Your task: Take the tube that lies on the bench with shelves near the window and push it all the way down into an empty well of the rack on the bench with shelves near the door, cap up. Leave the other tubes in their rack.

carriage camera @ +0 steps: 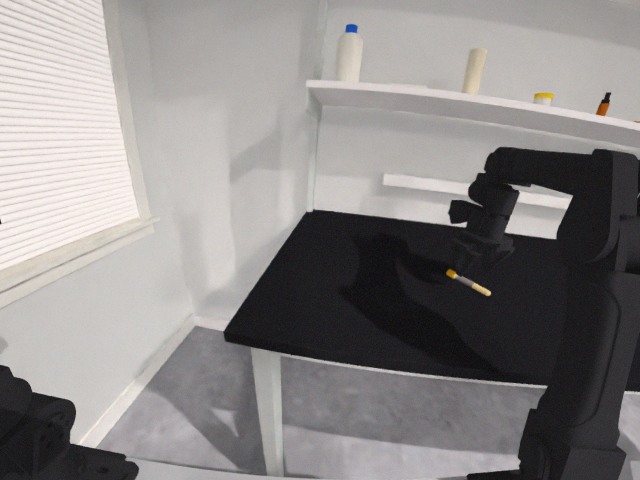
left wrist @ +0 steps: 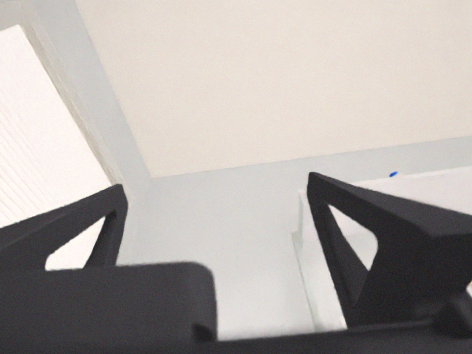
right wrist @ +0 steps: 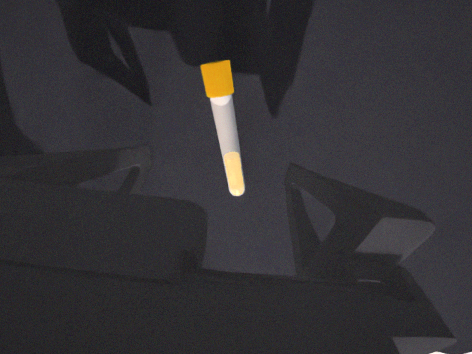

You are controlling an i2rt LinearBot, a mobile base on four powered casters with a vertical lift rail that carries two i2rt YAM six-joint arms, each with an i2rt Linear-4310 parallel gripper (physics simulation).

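Frame: origin at the left arm's base, x right, y ahead, z up, level; millimetres.
Seen in the pictures: left gripper, fingertip midpoint: (left wrist: 217,188); right gripper, fingertip midpoint: (carriage camera: 472,273) (right wrist: 219,163).
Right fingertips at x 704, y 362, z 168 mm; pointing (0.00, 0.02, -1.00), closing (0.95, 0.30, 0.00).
Note:
Offsets run from my right fingertips to a thing's middle. "pt": to the spot under its first point. Level surfaces: height alone.
A tube {dz -30, dx +4, dy +4 mm} (carriage camera: 467,282) (right wrist: 226,125) with an orange-yellow cap and pale yellow contents lies on its side on the black bench top {dz -39 mm} (carriage camera: 310,289). My right gripper (carriage camera: 483,266) (right wrist: 219,163) is open and empty, pointing down over the bench. In the right wrist view the tube's rounded end lies between the two fingertips, and its cap points away from the gripper. Any gap in height between fingers and tube is hard to tell. My left gripper (left wrist: 217,188) is open and empty, facing the wall and ceiling, away from the bench. The rack does not show in these views.
A shelf {dz +399 mm} (carriage camera: 392,93) above the bench holds a white bottle with a blue cap {pt dz +503, dx -321, dy +331 mm} (carriage camera: 349,56), a cream cylinder {pt dz +527, dx +93, dy +379 mm} (carriage camera: 474,71), a yellow-lidded jar {pt dz +460, dx +289, dy +290 mm} (carriage camera: 542,99) and an orange bottle {pt dz +468, dx +482, dy +258 mm} (carriage camera: 602,106). A lower white ledge (carriage camera: 429,183) runs behind the right arm. A window with blinds {pt dz +303, dx -1232, dy +253 mm} (carriage camera: 56,118) is at the left.

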